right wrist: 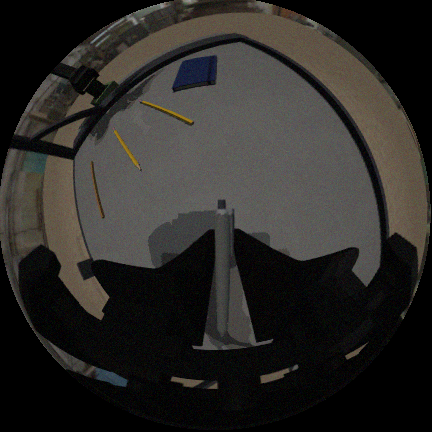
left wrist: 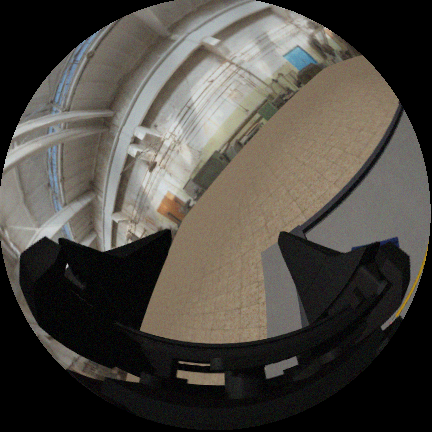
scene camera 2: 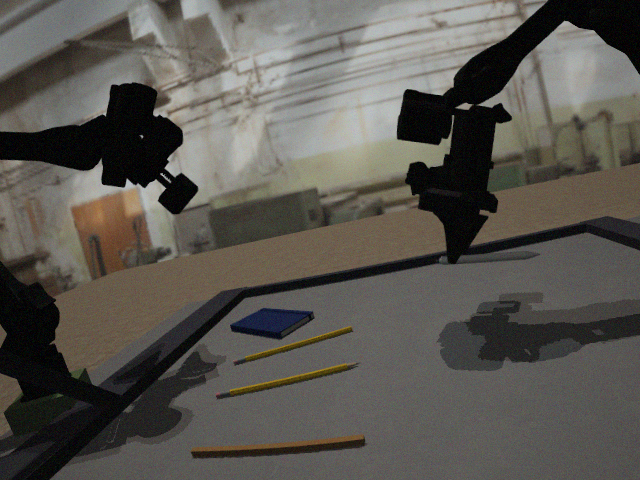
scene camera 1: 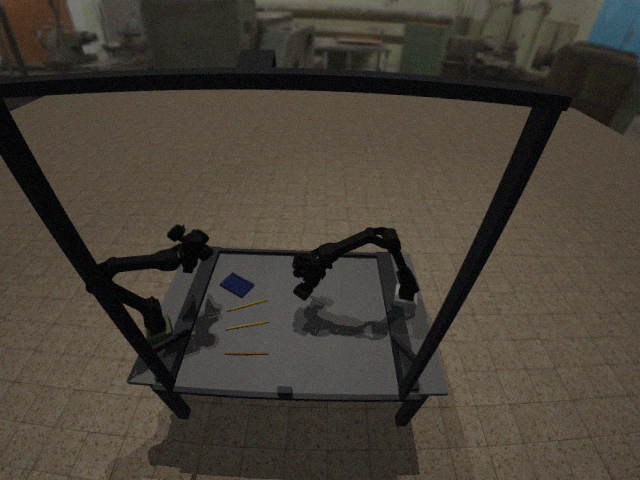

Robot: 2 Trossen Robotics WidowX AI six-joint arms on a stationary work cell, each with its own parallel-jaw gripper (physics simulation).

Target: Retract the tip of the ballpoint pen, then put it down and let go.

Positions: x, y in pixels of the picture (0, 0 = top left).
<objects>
left gripper: open, holds nothing
a blue notepad (scene camera 2: 276, 323): on the table
</objects>
